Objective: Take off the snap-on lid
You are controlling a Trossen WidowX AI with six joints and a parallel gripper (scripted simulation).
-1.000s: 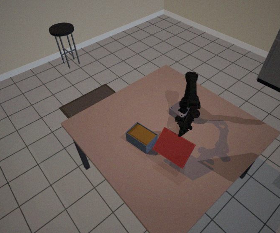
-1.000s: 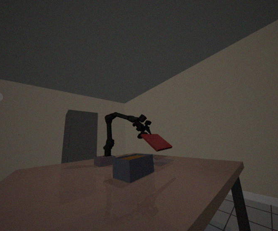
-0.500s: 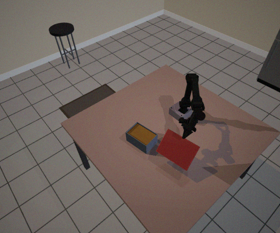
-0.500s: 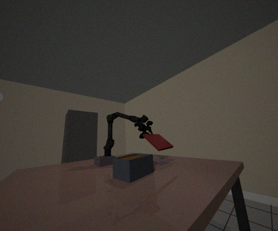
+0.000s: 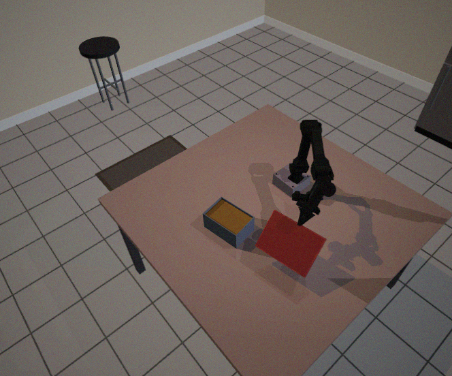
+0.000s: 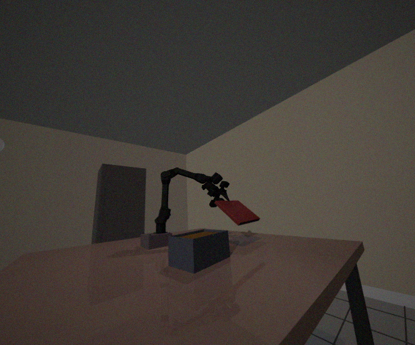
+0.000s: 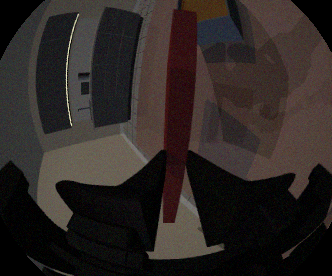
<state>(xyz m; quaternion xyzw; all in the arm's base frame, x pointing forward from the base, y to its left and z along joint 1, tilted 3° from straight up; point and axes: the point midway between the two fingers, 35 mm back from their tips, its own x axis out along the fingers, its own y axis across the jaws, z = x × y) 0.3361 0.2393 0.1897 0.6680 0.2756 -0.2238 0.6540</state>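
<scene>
Right now the red lid is 70 mm ahead of my gripper tip and 50 mm below it. Round my gripper tip: storage box 90 mm ahead, 330 mm to the right, 180 mm below.
</scene>
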